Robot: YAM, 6 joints.
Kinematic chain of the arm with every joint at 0, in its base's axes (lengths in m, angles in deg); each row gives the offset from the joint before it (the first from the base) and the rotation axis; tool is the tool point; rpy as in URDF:
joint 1: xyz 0 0 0.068 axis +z
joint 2: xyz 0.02 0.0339 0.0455 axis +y
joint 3: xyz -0.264 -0.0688 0 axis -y
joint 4: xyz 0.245 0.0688 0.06 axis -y
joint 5: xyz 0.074 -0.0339 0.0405 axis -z
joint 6: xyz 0.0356 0 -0.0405 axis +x
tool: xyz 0 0 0 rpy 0 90 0
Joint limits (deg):
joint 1: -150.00..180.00
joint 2: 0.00..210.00
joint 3: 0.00..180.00
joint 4: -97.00..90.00
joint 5: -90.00..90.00
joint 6: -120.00..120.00
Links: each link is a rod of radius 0.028 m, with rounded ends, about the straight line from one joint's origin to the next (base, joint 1, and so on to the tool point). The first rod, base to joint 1, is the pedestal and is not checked.
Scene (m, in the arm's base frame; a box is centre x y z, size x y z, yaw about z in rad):
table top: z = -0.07
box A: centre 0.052 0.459 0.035 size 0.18 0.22 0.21 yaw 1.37
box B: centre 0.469 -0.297 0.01 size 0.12 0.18 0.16 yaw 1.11
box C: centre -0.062 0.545 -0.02 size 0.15 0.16 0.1 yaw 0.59
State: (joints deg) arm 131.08 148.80 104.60 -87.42 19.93 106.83
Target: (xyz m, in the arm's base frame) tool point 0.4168 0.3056 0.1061
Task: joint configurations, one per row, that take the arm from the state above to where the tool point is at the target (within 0.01 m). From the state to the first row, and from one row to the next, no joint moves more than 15 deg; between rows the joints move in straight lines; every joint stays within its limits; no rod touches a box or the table.
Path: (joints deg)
1: 124.20 146.35 119.37 -89.82 12.29 110.12
2: 117.33 143.90 134.14 -92.21 4.65 113.42
3: 110.45 141.46 148.91 -94.60 -2.99 116.71
4: 103.58 139.01 163.68 -97.00 -10.63 120.00
5: 90.45 141.59 157.39 -90.27 -3.43 117.37
6: 77.32 144.18 151.10 -83.55 3.77 114.73
7: 64.20 146.77 144.80 -76.82 10.97 112.10
8: 51.07 149.35 138.51 -70.10 18.18 109.46
9: 37.94 151.94 132.22 -63.37 25.38 106.83

